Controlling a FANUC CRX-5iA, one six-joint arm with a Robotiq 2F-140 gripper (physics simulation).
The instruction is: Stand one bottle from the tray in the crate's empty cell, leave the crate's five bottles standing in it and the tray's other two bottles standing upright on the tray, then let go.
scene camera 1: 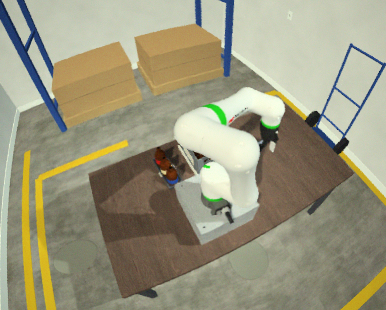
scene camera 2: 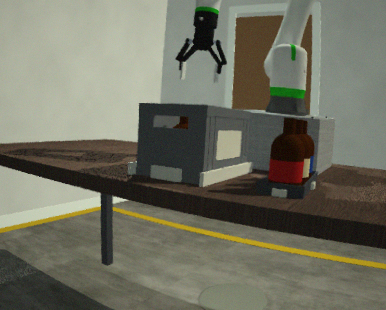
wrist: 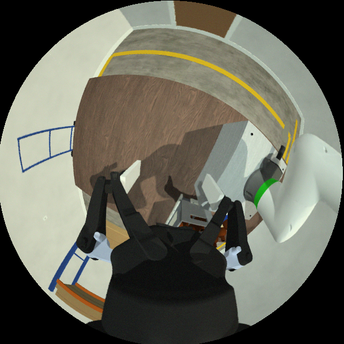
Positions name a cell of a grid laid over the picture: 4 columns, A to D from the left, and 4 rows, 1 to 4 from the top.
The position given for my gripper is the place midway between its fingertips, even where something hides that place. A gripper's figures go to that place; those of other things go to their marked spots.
Scene:
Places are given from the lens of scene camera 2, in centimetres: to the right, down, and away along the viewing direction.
my gripper (scene camera 2: C2): 2, -28, 133
red-label bottle (scene camera 2: C2): 19, -1, 69

